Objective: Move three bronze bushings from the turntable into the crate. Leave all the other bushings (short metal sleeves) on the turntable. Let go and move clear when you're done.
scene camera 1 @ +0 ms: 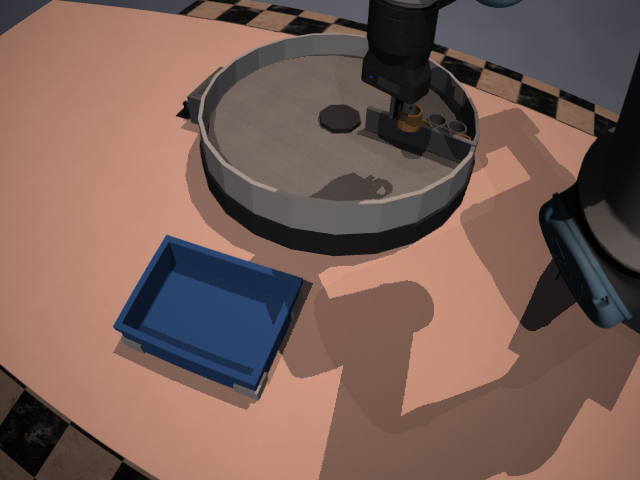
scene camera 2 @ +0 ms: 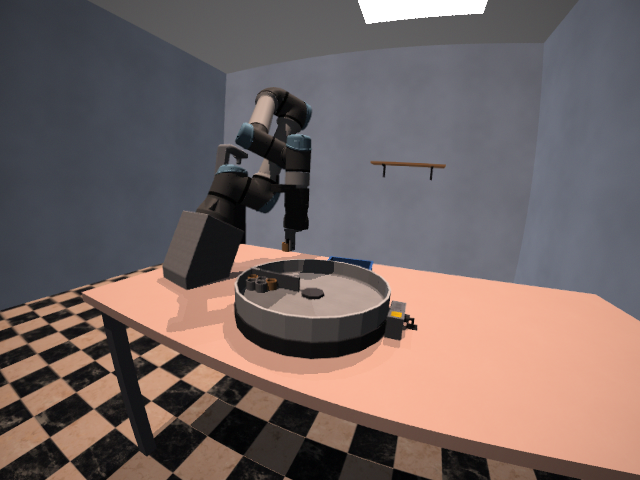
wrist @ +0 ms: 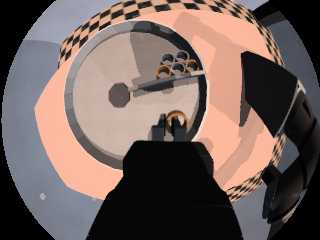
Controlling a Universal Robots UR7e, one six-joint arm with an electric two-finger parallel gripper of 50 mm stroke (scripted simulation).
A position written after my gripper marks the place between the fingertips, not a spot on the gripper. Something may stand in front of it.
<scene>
I see my gripper (scene camera 1: 401, 117), a blue crate (scene camera 1: 200, 302) and a grey turntable (scene camera 1: 269, 126).
My gripper shows as well in scene camera 2 (scene camera 2: 289, 249) and in the wrist view (wrist: 168, 120). The grey turntable also shows in scene camera 2 (scene camera 2: 321, 294) and in the wrist view (wrist: 112, 118).
</scene>
